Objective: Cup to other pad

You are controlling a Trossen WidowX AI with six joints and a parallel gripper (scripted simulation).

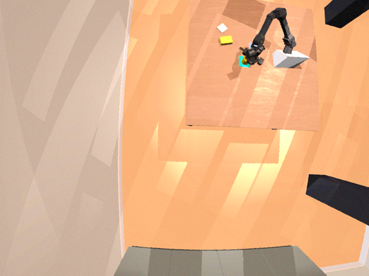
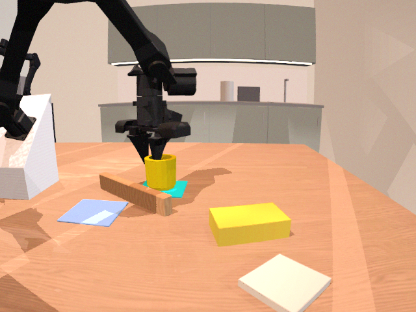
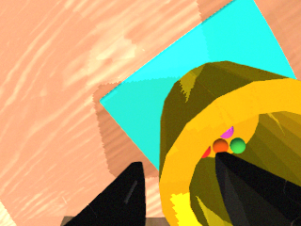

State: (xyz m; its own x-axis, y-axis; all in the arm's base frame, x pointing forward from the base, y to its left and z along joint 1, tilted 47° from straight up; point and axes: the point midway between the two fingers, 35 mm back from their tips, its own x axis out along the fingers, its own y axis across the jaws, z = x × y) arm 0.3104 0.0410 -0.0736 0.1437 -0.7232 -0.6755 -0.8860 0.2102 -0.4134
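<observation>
The yellow cup is 2 cm ahead of my gripper tip, 1 cm to the right of it and 2 cm below it. The rest, counted from my gripper tip: cyan pad 3 cm ahead, 1 cm to the right, 6 cm below; wooden bar 2 cm behind, 9 cm to the right, 4 cm below; yellow block 21 cm ahead, 19 cm to the right, 4 cm below.
</observation>
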